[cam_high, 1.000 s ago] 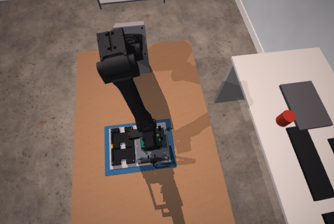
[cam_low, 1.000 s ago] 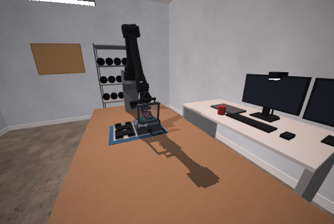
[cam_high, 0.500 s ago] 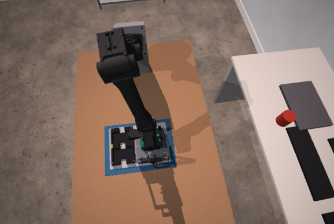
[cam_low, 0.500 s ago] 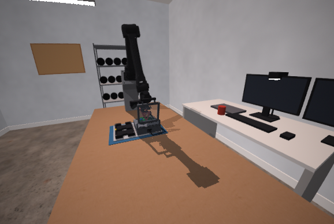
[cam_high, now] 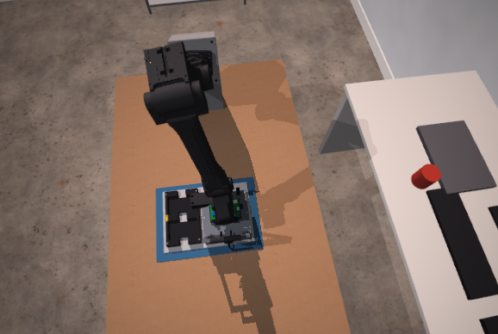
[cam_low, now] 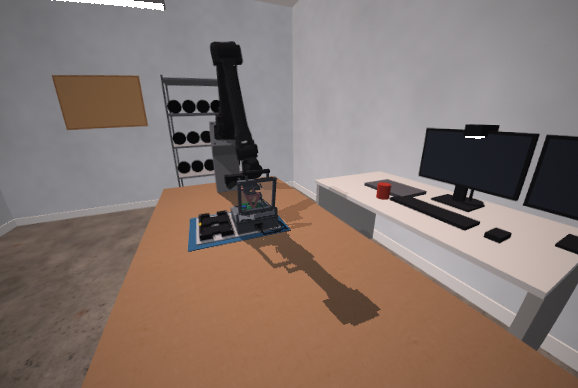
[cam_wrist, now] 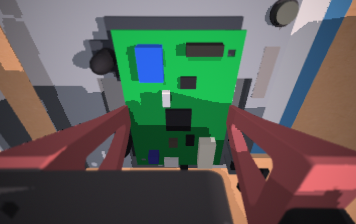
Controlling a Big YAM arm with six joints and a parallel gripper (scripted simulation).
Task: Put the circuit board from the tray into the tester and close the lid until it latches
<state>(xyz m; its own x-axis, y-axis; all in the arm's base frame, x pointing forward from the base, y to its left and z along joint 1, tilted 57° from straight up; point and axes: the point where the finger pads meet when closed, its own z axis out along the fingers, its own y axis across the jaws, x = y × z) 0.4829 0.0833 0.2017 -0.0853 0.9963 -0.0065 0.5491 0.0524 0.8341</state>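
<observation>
My hand is right at the green circuit board. Also, from my hand: clear lid: 130 mm ahead, 20 mm to the left, 100 mm above.
</observation>
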